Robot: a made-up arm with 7 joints.
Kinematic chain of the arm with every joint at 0, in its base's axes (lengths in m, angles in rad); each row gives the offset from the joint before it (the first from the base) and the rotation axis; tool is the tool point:
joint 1: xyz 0 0 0.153 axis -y
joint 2: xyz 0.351 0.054 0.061 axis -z
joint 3: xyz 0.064 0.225 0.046 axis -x
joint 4: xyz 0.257 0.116 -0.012 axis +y
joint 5: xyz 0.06 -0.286 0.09 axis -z
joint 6: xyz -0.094 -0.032 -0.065 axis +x
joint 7: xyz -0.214 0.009 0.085 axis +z
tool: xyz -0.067 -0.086 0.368
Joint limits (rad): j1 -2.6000..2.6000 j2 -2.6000..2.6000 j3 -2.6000..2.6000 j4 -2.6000..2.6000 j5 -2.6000..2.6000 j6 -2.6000..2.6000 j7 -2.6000..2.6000
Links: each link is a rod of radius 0.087 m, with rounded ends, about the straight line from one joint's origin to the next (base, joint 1, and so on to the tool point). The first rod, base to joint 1, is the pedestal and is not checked.
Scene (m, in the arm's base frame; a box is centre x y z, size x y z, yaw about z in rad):
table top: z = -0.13
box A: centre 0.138 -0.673 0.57 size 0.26 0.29 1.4 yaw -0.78
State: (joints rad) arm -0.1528 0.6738 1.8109 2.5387 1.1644 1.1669 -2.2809
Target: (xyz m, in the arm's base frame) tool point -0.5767 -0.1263 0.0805
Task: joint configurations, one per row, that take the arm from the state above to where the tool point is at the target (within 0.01 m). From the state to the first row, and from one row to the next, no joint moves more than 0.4 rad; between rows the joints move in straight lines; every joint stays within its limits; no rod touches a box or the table.
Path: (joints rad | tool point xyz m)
1: 0.2297 0.5359 1.9424 2.4628 1.2485 1.0517 -2.3061 | 1.1176 -0.2232 0.5161
2: 0.6122 0.3981 2.0739 2.3869 1.3326 0.9366 -2.3313 | 0.9113 -0.1430 0.8895
3: 0.9947 0.2602 2.2054 2.3110 1.4167 0.8214 -2.3565 | 0.5640 -0.0717 1.1680
4: 1.3772 0.1223 2.3370 2.2352 1.5008 0.7062 -2.3817 | 0.1190 -0.0035 1.2957
5: 1.7597 -0.0155 2.4685 2.1593 1.5849 0.5911 -2.4069 | -0.3561 0.0693 1.2333
6: 2.1422 -0.1534 2.6000 2.0834 1.6691 0.4759 -2.4321 | -0.7730 0.1544 0.9716
7: 1.8995 0.1695 2.6000 2.1867 1.6646 0.2771 -2.3781 | -0.6297 -0.1401 1.0201
8: 1.6568 0.4924 2.6000 2.2900 1.6601 0.0783 -2.3241 | -0.4719 -0.3399 0.9311
9: 1.4141 0.8153 2.6000 2.3934 1.6556 -0.1204 -2.2701 | -0.3690 -0.3983 0.7743
10: 1.1715 1.1383 2.6000 2.4967 1.6511 -0.3192 -2.2161 | -0.3188 -0.3184 0.6458
11: 0.9288 1.4612 2.6000 2.6000 1.6466 -0.5180 -2.1621 | -0.2566 -0.1499 0.5990
12: 1.2625 1.5637 2.5341 2.6000 1.8704 -0.3892 -2.1576 | -0.4360 -0.1374 0.4893
13: 1.5961 1.6663 2.4682 2.6000 2.0941 -0.2603 -2.1531 | -0.5526 -0.1323 0.3051
14: 1.9298 1.7689 2.4023 2.6000 2.3179 -0.1315 -2.1486 | -0.5767 -0.1263 0.0805

